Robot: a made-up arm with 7 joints.
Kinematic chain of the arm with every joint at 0, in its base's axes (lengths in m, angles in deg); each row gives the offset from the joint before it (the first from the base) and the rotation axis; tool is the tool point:
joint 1: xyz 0 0 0.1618 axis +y
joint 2: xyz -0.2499 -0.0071 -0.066 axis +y
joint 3: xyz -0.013 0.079 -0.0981 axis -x
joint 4: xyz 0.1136 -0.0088 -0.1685 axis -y
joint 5: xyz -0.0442 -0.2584 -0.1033 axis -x
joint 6: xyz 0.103 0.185 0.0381 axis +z
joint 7: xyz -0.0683 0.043 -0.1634 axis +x
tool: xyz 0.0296 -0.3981 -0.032
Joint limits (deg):
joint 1: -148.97..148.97
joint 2: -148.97..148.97
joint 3: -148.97..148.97
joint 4: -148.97..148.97
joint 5: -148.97..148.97
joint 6: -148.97..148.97
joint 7: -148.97..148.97
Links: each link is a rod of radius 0.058 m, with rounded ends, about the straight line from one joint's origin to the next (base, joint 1, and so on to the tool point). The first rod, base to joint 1, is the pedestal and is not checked.
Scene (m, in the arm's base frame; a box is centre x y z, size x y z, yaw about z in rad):
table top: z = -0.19
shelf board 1: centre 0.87 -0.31 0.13 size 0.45 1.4 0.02 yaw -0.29
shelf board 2: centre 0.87 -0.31 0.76 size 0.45 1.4 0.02 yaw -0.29
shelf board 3: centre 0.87 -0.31 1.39 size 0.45 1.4 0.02 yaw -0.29
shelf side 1: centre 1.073 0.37 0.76 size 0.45 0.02 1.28 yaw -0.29
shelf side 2: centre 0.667 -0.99 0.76 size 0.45 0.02 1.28 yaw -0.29
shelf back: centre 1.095 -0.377 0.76 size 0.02 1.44 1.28 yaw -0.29
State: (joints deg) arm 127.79 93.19 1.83 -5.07 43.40 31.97 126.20
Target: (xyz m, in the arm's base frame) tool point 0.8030 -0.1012 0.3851
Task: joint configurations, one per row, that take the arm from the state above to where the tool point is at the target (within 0.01 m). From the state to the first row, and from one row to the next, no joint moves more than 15 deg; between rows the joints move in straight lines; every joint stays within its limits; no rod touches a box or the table.
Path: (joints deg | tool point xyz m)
1: 116.63 90.43 7.57 -12.30 35.21 38.42 134.80 | 0.6409 -0.1659 1.0734
2: 105.47 87.67 13.31 -19.52 27.03 44.87 143.41 | 0.4827 -0.1162 1.0520
3: 103.03 94.37 13.75 -33.57 23.40 51.90 145.26 | 0.5738 -0.0771 0.8252
4: 100.60 101.06 14.19 -47.61 19.76 58.94 147.12 | 0.5709 -0.0389 0.5911
5: 98.17 107.76 14.62 -61.66 16.13 65.97 148.97 | 0.4836 -0.0059 0.3851
6: 110.99 107.77 12.76 -49.03 23.52 58.44 147.82 | 0.6459 -0.0519 0.3945
7: 123.81 107.79 10.90 -36.40 30.91 50.91 146.66 | 0.8030 -0.1013 0.3851

